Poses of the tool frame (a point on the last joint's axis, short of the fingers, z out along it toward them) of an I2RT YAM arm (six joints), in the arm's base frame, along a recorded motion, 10 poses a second.
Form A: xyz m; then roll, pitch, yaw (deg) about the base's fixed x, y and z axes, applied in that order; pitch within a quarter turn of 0, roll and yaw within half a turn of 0.
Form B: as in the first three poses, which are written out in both.
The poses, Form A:
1: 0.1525 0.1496 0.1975 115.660 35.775 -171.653
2: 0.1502 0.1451 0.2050 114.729 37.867 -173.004
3: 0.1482 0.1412 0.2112 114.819 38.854 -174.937
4: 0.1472 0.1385 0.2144 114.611 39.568 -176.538
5: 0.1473 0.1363 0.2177 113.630 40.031 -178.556
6: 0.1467 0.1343 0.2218 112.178 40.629 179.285
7: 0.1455 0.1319 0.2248 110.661 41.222 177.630
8: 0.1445 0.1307 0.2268 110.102 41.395 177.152
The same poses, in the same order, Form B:
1: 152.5 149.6 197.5 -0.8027 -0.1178 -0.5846 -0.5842 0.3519 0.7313
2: 150.2 145.1 205.0 -0.7836 -0.0962 -0.6138 -0.6043 0.3473 0.7170
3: 148.2 141.2 211.2 -0.7757 -0.0687 -0.6273 -0.6042 0.3679 0.7068
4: 147.2 138.5 214.4 -0.7695 -0.0466 -0.6370 -0.6032 0.3807 0.7008
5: 147.3 136.3 217.7 -0.7655 -0.0193 -0.6432 -0.5992 0.3859 0.7015
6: 146.7 134.3 221.8 -0.7589 0.0095 -0.6512 -0.5982 0.3850 0.7028
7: 145.5 131.9 224.8 -0.7515 0.0311 -0.6590 -0.6015 0.3780 0.7038
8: 144.5 130.7 226.8 -0.7492 0.0373 -0.6612 -0.6031 0.3741 0.7045
